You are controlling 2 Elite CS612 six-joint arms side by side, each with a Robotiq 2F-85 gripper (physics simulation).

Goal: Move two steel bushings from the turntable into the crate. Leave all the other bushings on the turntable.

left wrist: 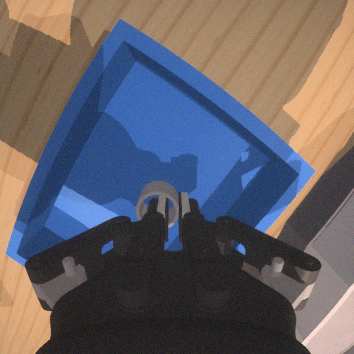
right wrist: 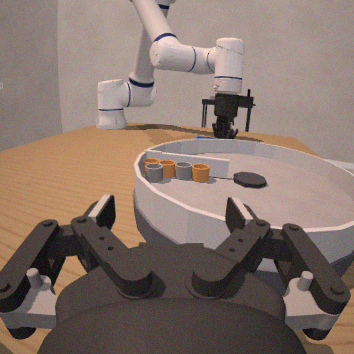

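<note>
In the left wrist view my left gripper (left wrist: pixel 173 202) is shut on the wall of a grey steel bushing (left wrist: pixel 155 189), over the blue crate (left wrist: pixel 75 110). The crate's visible floor shows shadows and no bushing. In the right wrist view two grey steel bushings (right wrist: pixel 154 173) (right wrist: pixel 183 170) and orange bushings (right wrist: pixel 201 173) (right wrist: pixel 168 169) (right wrist: pixel 151 162) stand on the white turntable (right wrist: pixel 300 200), beside its low divider wall. My right gripper (right wrist: pixel 170 207) is open and empty, in front of the turntable's near rim. The left gripper (right wrist: pixel 225 134) also shows in the right wrist view, beyond the turntable.
A dark flat disc (right wrist: pixel 250 179) lies at the middle of the turntable. The divider (right wrist: pixel 215 165) stands behind the bushings. The turntable's raised rim runs all around. A dark and grey edge shows at the right of the left wrist view, close to the crate.
</note>
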